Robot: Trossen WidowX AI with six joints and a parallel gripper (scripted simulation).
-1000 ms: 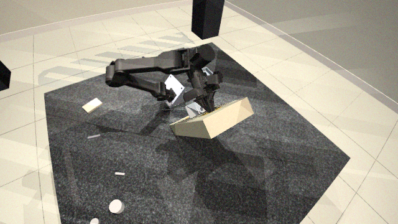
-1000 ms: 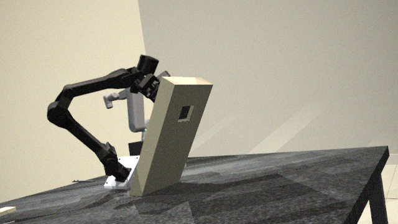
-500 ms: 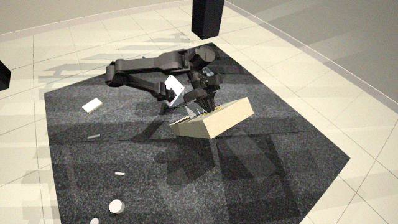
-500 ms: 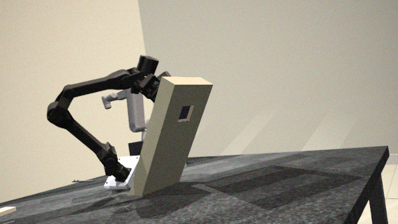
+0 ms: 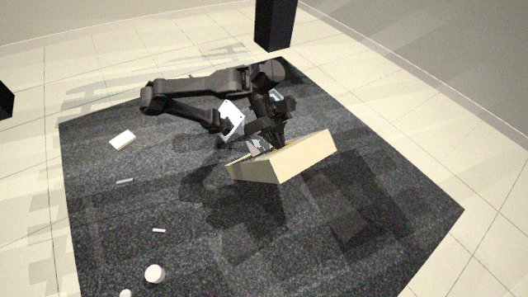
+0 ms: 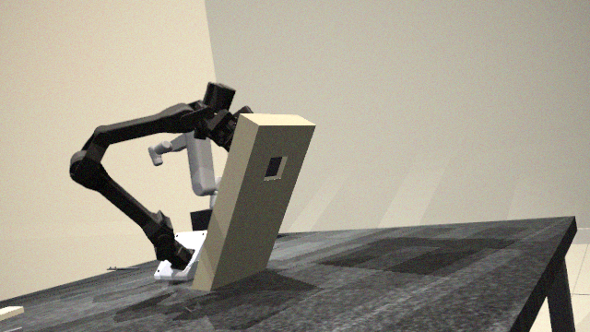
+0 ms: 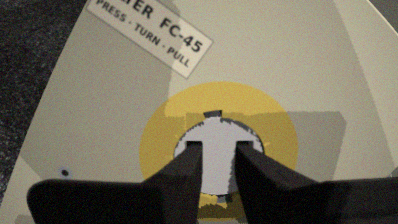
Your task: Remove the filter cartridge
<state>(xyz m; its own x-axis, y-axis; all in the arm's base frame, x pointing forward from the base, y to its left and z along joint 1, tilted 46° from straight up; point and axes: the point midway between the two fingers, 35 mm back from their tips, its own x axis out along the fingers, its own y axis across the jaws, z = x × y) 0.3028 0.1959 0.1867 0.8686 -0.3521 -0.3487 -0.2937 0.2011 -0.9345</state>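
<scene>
My gripper tip is now 10 mm short of the round filter cartridge and 10 mm above it. Round my gripper tip: peg (400 mm to the right, 270 mm below, 80 mm behind); light blue tray (420 mm behind, 280 mm to the left, 270 mm below); pale disc (440 mm to the right, 260 mm below, 40 mm ahead).
</scene>
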